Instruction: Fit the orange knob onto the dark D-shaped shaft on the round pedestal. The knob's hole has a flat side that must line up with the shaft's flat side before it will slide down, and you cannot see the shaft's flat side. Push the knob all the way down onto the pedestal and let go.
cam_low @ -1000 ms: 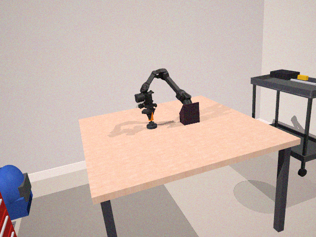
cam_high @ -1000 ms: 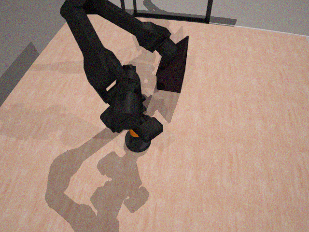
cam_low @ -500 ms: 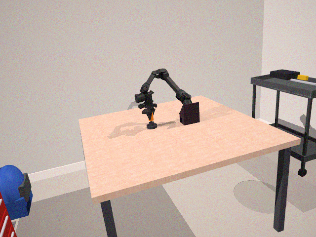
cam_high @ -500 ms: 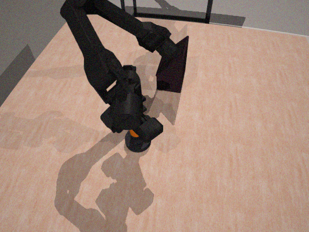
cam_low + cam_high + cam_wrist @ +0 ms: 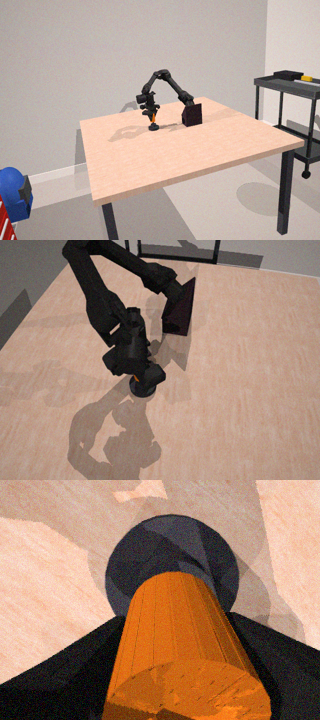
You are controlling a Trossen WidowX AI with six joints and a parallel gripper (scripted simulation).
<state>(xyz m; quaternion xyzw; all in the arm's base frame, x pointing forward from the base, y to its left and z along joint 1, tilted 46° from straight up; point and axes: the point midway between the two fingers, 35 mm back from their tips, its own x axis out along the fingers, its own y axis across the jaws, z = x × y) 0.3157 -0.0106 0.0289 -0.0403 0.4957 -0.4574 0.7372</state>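
The orange knob lies 2 cm above my gripper tip. Also, from my gripper tip: round pedestal: 4 cm below.
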